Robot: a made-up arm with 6 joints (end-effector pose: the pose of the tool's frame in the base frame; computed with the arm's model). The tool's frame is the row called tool.
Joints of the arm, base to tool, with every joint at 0 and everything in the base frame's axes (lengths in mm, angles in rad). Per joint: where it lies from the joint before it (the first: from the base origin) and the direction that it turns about. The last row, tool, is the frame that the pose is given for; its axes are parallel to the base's.
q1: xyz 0 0 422 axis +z
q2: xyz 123 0 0 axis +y
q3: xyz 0 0 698 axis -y
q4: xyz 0 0 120 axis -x
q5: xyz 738 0 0 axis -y
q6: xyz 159 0 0 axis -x
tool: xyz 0 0 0
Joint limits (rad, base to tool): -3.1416..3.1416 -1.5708..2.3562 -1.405..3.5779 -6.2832..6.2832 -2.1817..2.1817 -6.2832..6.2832
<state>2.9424 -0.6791 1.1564 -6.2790 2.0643 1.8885</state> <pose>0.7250 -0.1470 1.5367 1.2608 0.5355 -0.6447</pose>
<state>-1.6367 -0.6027 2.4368 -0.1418 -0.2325 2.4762</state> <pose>0.0822 1.1664 1.0047 0.8976 0.3427 1.5036</pose>
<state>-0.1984 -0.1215 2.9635 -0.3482 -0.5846 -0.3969</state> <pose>-0.8107 0.1935 1.1266 -0.1835 -2.2856 0.8187</pose>
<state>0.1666 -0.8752 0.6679 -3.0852 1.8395 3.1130</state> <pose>-0.3541 -0.0683 1.5639 0.0105 0.2975 0.1049</pose>
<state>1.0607 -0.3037 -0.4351 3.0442 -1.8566 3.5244</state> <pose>0.3240 0.5487 1.2667 0.6564 -1.5578 0.3778</pose>
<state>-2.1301 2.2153 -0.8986 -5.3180 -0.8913 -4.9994</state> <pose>-0.0038 0.1855 -0.0701 0.8997 0.3410 1.8361</pose>
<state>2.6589 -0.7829 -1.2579 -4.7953 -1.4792 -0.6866</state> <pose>-0.2357 0.3017 0.6677 -1.2593 -0.6785 1.0227</pose>
